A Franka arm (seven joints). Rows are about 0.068 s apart.
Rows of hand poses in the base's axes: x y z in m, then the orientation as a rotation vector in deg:
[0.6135 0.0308 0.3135 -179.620 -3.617 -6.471]
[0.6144 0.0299 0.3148 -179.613 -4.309 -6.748]
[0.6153 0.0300 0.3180 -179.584 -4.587 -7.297]
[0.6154 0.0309 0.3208 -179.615 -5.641 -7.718]
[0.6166 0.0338 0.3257 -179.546 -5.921 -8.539]
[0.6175 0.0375 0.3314 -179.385 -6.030 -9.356]
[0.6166 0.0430 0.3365 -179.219 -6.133 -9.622]
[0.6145 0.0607 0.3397 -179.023 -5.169 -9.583]
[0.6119 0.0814 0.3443 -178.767 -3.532 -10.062]
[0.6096 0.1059 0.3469 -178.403 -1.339 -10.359]
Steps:
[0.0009 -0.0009 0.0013 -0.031 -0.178 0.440]
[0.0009 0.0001 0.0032 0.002 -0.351 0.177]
[0.0001 0.0009 0.0028 -0.099 -0.270 0.667]
[0.0012 0.0029 0.0049 0.032 -0.524 0.180]
[0.0009 0.0037 0.0057 0.130 -0.521 0.078]
[-0.0009 0.0055 0.0051 0.150 -0.170 0.076]
[-0.0021 0.0177 0.0032 0.260 0.028 -0.598]
[-0.0026 0.0207 0.0046 0.333 -0.301 -1.028]
[-0.0023 0.0245 0.0026 0.458 -0.185 -1.379]

